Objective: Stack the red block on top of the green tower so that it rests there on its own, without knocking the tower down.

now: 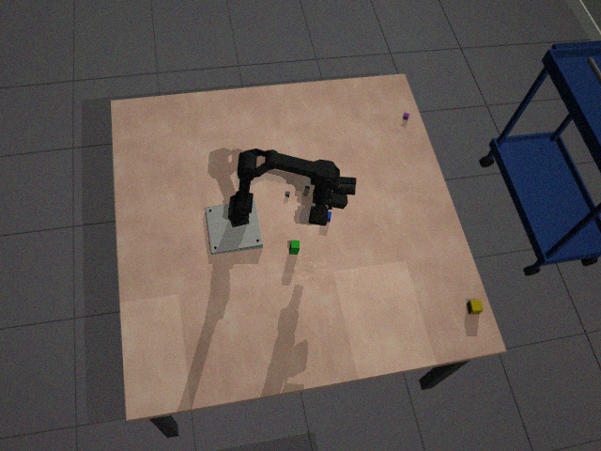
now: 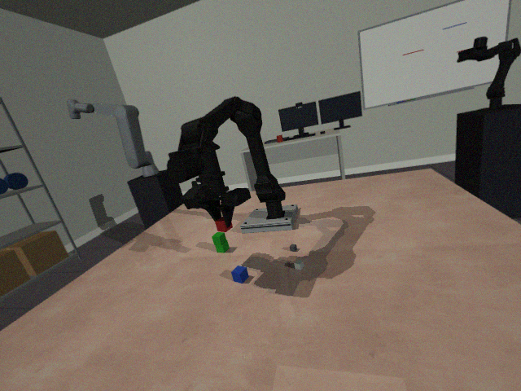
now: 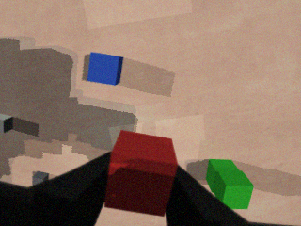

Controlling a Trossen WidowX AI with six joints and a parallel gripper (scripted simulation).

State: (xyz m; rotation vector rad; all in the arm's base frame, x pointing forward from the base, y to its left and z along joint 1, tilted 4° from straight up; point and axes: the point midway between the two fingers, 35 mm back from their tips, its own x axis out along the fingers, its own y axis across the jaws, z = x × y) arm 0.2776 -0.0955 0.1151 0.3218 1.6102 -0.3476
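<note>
Right now the blue cube is 6 cm ahead of my gripper tip, 3 cm to the left of it and 11 cm below it. From my gripper tip the other things lie so: red block 1 cm above; small dark cube 6 cm behind, 17 cm to the left, 12 cm below; yellow cube 46 cm ahead, 45 cm to the right, 11 cm below.
</note>
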